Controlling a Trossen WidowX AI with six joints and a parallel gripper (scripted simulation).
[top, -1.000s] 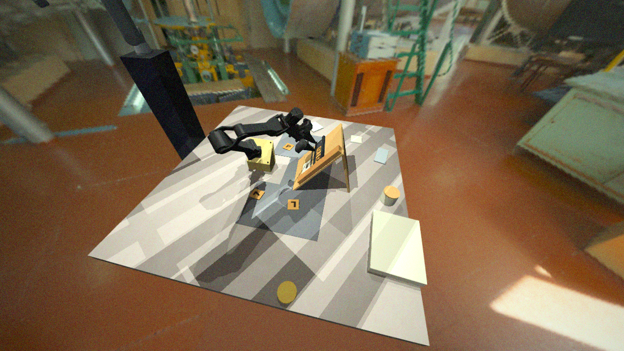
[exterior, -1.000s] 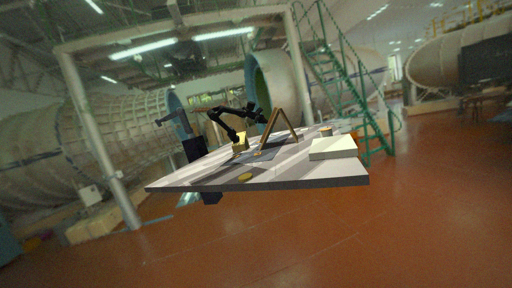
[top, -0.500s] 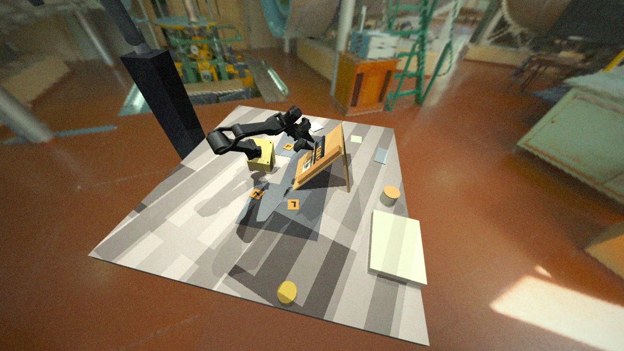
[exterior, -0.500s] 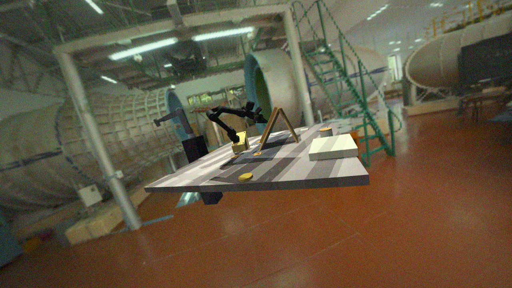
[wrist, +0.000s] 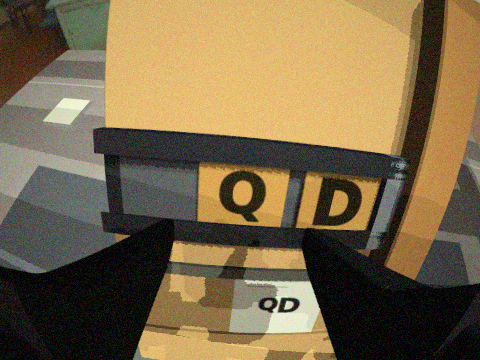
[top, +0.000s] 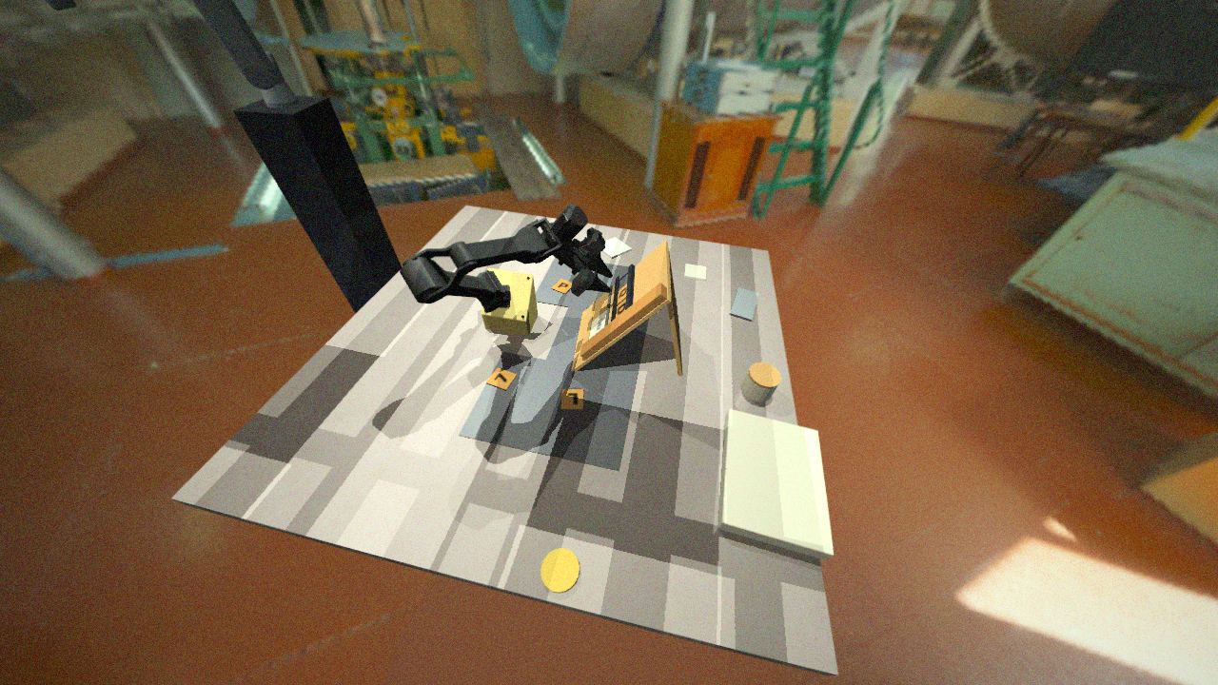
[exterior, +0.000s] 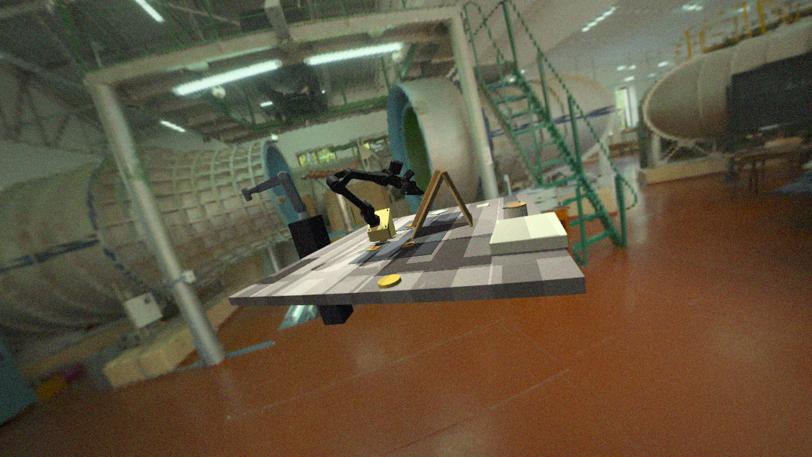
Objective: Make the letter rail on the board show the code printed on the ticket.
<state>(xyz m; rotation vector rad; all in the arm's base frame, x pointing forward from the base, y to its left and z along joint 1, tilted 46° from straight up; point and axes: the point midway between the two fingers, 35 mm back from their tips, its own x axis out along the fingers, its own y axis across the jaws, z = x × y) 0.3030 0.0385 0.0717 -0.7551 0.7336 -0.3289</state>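
Now: the white ticket 2 cm behind my gripper tip, 4 cm to the right of it and 11 cm below it. Round my gripper tip: mat: 12 cm behind, 1 cm to the right, 19 cm below; then cream block: 39 cm ahead, 41 cm to the right, 18 cm below; then yellow disc: 5 cm behind, 62 cm to the right, 19 cm below.
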